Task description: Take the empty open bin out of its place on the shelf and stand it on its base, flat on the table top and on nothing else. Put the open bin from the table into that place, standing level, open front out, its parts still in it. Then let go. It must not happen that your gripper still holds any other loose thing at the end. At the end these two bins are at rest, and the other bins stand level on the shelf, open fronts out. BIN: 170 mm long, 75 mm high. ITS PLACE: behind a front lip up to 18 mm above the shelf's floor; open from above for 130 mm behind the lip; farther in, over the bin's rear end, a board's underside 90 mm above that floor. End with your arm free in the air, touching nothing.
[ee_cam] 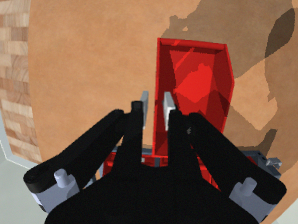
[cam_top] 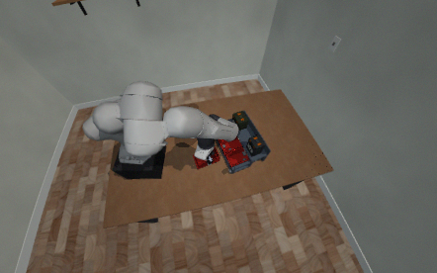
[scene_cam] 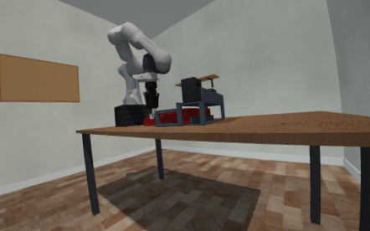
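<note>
Now: hand 100 mm to the right of the grey shelf lip, 100 mm short of it and 70 mm above it. The rest, counted from my hand: black box: 320 mm ahead, 90 mm above, 30 mm to the left.
</note>
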